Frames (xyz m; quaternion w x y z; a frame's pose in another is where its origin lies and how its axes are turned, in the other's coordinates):
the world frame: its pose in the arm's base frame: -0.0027 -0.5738 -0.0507 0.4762 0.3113 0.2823 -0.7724
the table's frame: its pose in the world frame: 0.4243 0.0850 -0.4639 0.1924 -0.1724 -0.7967 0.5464
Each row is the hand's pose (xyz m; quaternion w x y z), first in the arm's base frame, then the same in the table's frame.
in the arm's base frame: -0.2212 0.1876 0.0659 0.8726 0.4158 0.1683 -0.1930
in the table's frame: 0.4607 -0.2860 0.8956 0.4464 0.6666 0.5790 -0.1455
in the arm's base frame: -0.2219 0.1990 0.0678 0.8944 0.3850 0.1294 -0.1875
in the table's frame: 0.4639 -0.2818 0.9060 0.4921 0.6580 0.5507 -0.1469
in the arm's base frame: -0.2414 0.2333 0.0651 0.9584 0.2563 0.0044 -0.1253
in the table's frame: 0.4553 -0.2717 0.9432 0.6448 0.6205 0.4335 -0.1058
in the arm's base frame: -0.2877 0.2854 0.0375 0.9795 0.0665 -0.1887 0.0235
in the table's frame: 0.4146 -0.2480 1.0016 0.8101 0.5512 0.1996 -0.0107
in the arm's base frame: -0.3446 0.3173 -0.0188 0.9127 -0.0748 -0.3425 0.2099
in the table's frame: 0.3432 -0.2197 1.0406 0.8648 0.4879 -0.0490 0.1079
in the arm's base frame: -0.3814 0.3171 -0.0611 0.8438 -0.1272 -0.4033 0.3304
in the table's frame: 0.2887 -0.2081 1.0470 0.8470 0.4621 -0.1849 0.1869
